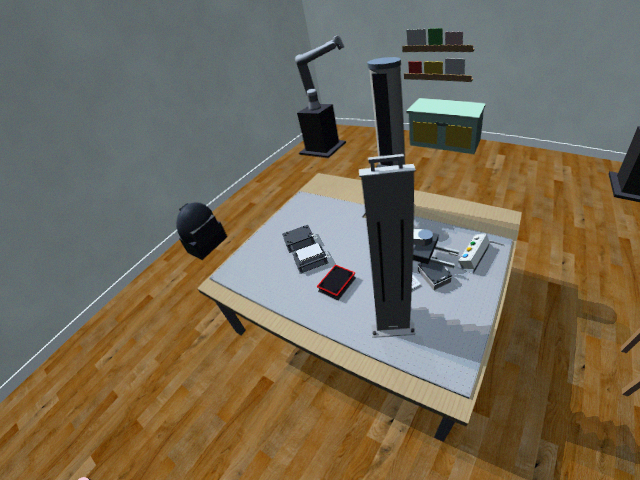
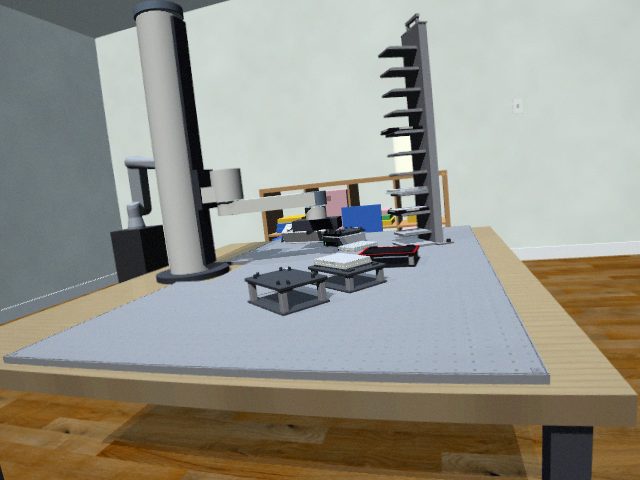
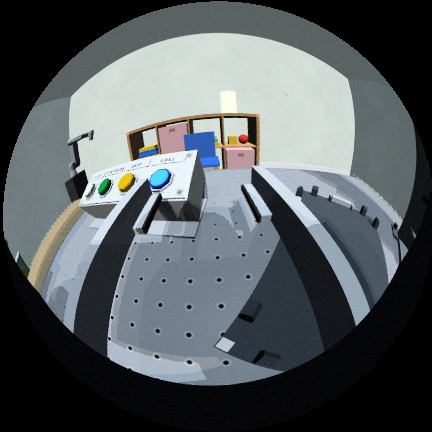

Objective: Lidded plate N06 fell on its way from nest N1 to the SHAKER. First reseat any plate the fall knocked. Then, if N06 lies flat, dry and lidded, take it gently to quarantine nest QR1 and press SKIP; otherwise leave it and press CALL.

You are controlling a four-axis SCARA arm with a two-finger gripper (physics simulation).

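Frame: origin at the arm's base, x ahead, y left, z up, level; centimetres.
Seen in the pictures: gripper, between the fingertips: (image 1: 456,259) (image 3: 198,180); arm's base, origin of its link: (image 2: 193,275).
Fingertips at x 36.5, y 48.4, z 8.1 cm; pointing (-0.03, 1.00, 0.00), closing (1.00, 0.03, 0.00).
Observation:
Pixels of each thing's middle, then the offset from my fingertips to it. "pt": a spot on its surface instead.
- white button panel, middle of its body: (image 3: 128,191) (image 2: 307,232) (image 1: 474,251) dx -11.6, dy +6.7, dz -2.7 cm
- blue CALL button, middle of its body: (image 3: 160,180) dx -4.5, dy +3.5, dz -0.7 cm
- yellow SKIP button, middle of its body: (image 3: 126,183) dx -9.5, dy +4.1, dz -0.5 cm
- red-rimmed nest, middle of its body: (image 2: 389,255) (image 1: 336,281) dx +32.0, dy -50.0, dz -4.6 cm
- empty dark nest, middle of its body: (image 2: 285,287) (image 1: 298,237) dx +13.1, dy -87.3, dz -3.4 cm
- dark-topped device, a spot on its surface: (image 2: 343,235) pt dx +9.7, dy -12.6, dz -2.6 cm
My gripper (image 1: 455,258) (image 3: 198,180) is shut to a narrow gap with nothing between its fingers, low beside the white button panel (image 1: 474,251) (image 3: 192,175). The blue CALL button (image 3: 160,178) is bright, just beyond the left fingertip; the yellow SKIP button (image 3: 127,182) is left of it. A white plate (image 1: 415,283) (image 2: 359,246) lies low on the deck, partly hidden; its label and lid cannot be made out. Another white plate (image 1: 309,252) (image 2: 343,260) sits on a dark nest. The red-rimmed nest (image 1: 336,281) (image 2: 390,251) holds no visible plate.
An empty dark nest (image 1: 299,235) (image 2: 285,279) stands beside the plate's nest. A dark-topped device (image 1: 435,273) (image 2: 343,235) with corner posts is near the gripper. A tall shelf tower (image 1: 392,248) (image 2: 424,129) holds plates on lower shelves. The arm column (image 1: 393,113) (image 2: 168,144) stands behind.

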